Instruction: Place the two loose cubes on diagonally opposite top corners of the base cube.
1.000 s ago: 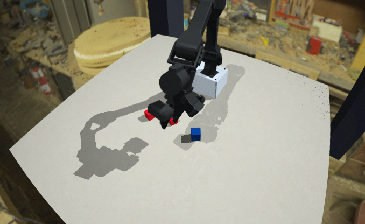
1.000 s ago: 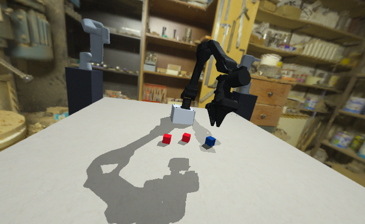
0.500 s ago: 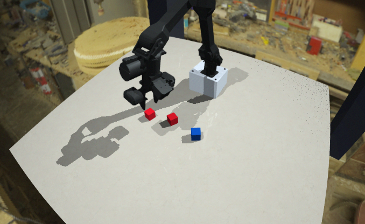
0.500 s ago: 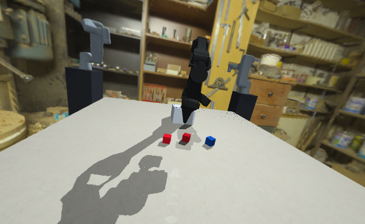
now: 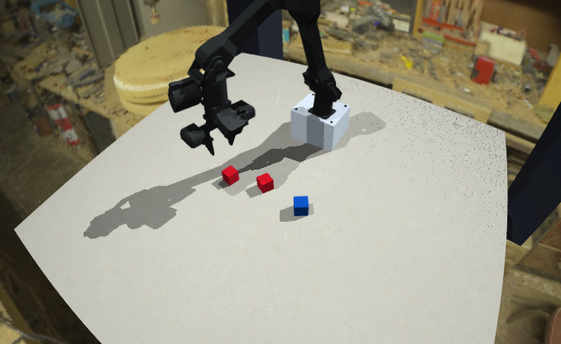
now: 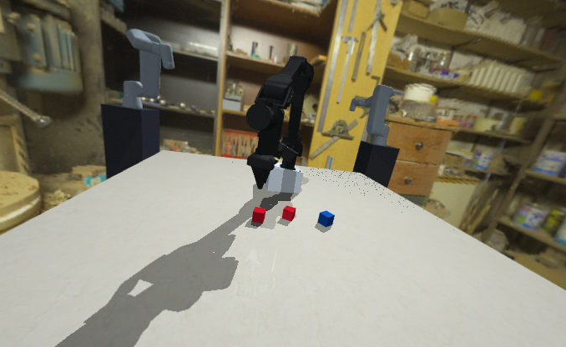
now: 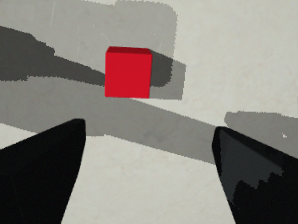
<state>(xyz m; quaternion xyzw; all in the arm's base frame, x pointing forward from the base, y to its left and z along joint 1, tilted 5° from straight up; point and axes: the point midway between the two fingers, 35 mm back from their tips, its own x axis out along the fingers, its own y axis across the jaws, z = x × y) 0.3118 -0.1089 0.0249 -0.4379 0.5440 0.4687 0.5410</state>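
My gripper tip is now 30 mm past the blue cube, 220 mm to the right of it and 100 mm above it.
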